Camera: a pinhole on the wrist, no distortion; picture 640 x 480 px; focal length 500.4 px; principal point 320.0 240.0 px. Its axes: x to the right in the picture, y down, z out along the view. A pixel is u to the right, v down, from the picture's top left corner.
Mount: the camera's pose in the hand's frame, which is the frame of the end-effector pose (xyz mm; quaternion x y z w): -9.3 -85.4 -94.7 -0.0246 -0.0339 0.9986 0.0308
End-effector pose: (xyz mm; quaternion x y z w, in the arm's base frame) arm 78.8 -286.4 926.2 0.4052 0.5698 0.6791 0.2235
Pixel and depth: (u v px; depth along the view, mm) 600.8 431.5 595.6
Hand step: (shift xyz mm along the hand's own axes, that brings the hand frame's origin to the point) -386.6 -330.7 467.3
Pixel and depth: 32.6 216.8 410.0
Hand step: 205.6 -108.5 326.3
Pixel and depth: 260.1 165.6 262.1
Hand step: 10.9 -65.9 170.7
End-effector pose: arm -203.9 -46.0 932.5 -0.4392 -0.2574 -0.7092 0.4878
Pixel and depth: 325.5 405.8 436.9
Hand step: -45.1 -258.2 330.4
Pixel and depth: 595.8 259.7 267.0
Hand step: -170.3 -104.2 163.7
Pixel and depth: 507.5 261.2 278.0
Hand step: -128.1 -108.9 176.6
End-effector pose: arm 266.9 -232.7 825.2 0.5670 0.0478 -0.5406 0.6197
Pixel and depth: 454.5 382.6 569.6
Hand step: -200.8 -275.1 454.5
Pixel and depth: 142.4 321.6 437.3
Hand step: 118.8 -195.2 343.4
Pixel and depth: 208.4 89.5 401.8
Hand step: 66.7 2.7 318.3
